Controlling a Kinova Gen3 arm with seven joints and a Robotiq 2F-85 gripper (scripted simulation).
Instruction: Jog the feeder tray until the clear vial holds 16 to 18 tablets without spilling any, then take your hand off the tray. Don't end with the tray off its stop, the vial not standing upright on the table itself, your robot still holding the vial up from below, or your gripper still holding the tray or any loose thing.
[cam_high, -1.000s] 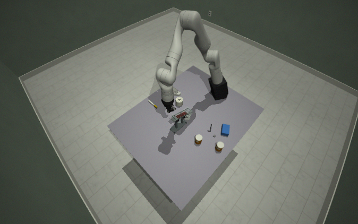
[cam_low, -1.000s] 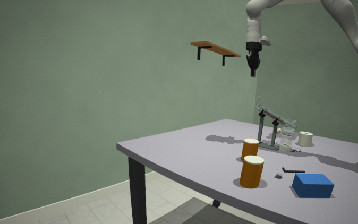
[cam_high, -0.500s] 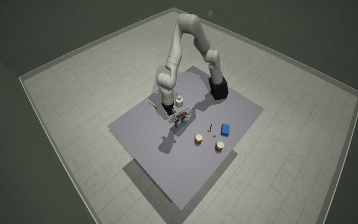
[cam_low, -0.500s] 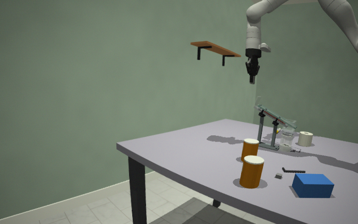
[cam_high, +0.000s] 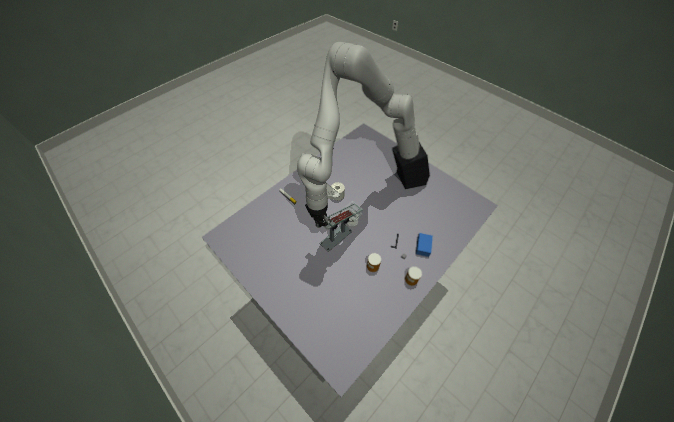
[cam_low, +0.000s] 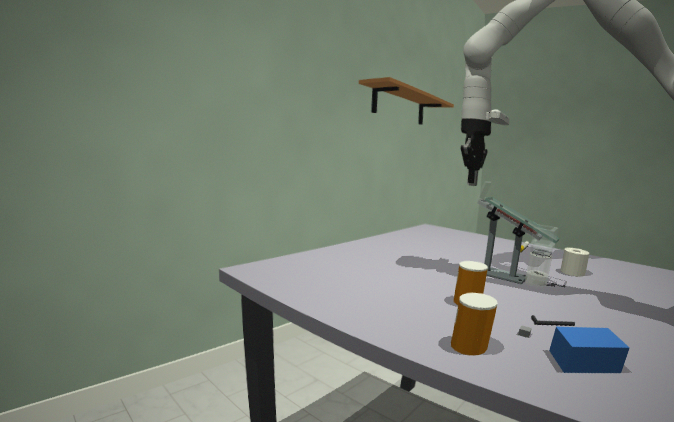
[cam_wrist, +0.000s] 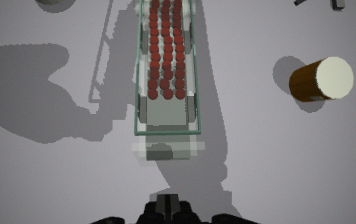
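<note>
My gripper is now 10 cm past the feeder tray, 7 cm above it and 1 cm to the right of it. Also, from my hand: clear vial: 20 cm behind, 18 cm below, 1 cm to the left; yellow pen: 33 cm to the right, 21 cm below, 10 cm behind; white roll: 28 cm behind, 19 cm below, 16 cm to the right.
</note>
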